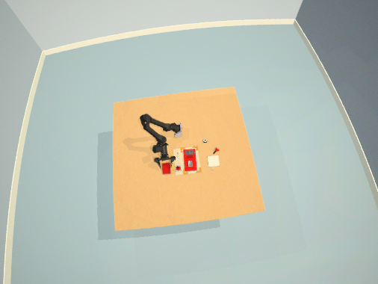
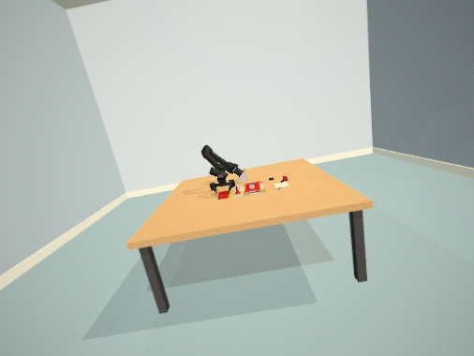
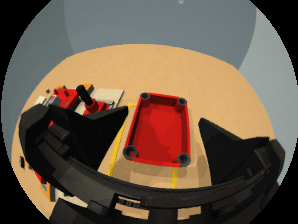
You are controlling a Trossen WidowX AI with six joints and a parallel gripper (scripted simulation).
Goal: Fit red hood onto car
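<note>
My gripper tip is now 1 cm past the red hood and 2 cm above it. From my gripper tip the other things lie so: square plate: 3 cm behind, 43 cm to the left, 3 cm below; then grey wheel: 24 cm behind, 38 cm to the left, 2 cm below.
</note>
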